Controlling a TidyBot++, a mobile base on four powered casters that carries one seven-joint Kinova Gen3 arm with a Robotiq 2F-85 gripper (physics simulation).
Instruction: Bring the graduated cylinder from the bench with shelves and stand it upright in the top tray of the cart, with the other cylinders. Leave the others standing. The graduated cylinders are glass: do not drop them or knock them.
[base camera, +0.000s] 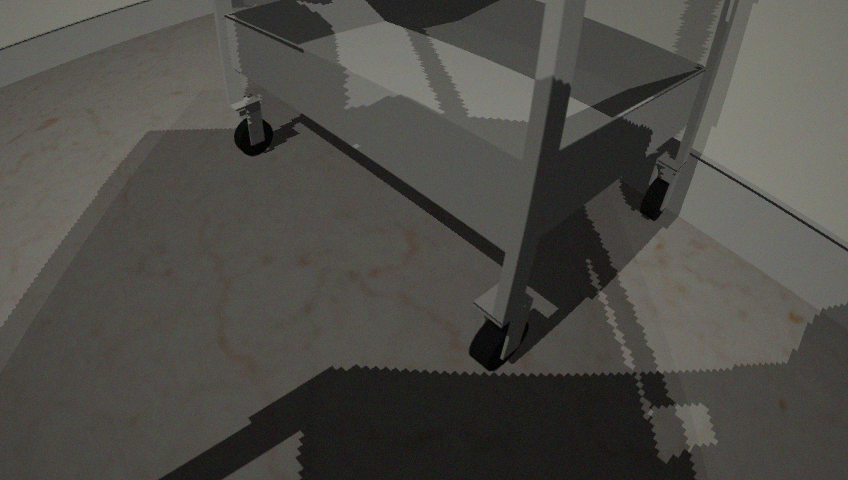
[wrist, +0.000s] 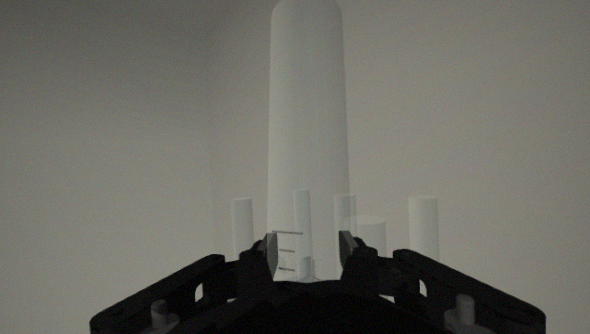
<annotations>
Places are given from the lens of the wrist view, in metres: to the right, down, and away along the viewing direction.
my gripper (wrist: 308, 245): 0.01, 0.06, 0.16
graduated cylinder (wrist: 308, 216): 0.01, 0.02, 0.10
graduated cylinder (wrist: 371, 229): 0.07, 0.06, 0.23
graduated cylinder (wrist: 241, 208): -0.11, 0.08, 0.46
graduated cylinder (wrist: 423, 209): 0.20, 0.07, 0.36
</annotations>
